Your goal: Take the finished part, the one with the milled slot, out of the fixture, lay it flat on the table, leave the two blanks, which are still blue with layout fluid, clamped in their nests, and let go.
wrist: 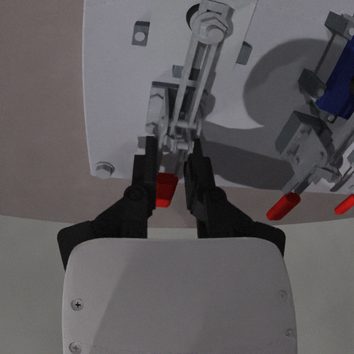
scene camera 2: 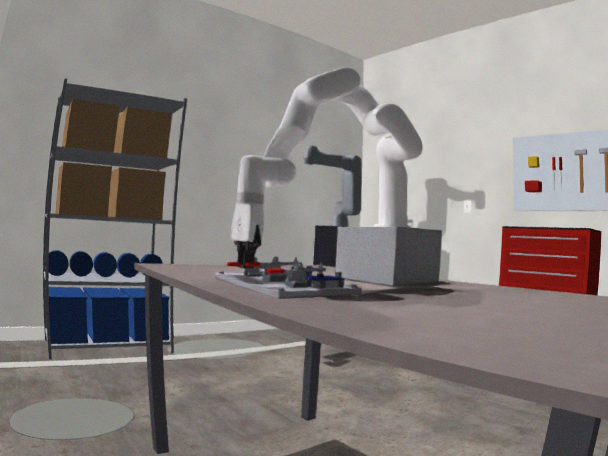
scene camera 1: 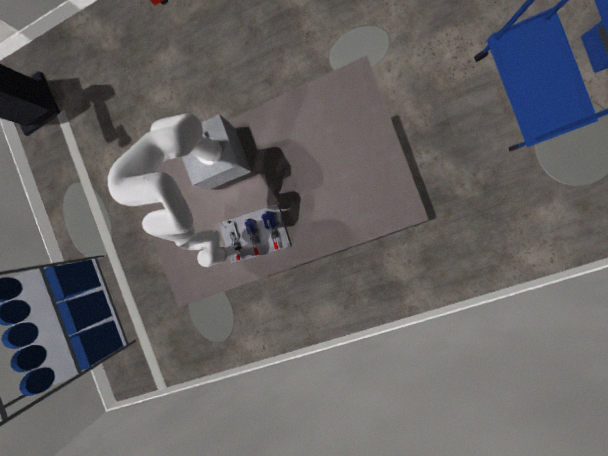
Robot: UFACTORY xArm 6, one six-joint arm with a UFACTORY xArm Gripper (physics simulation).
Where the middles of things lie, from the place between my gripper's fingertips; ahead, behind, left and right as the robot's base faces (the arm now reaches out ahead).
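With the fixture plate (scene camera 1: pixel 265 245) to measure from, my gripper is now 3 cm above the plate, 4 cm past it and 12 cm to the right of it.
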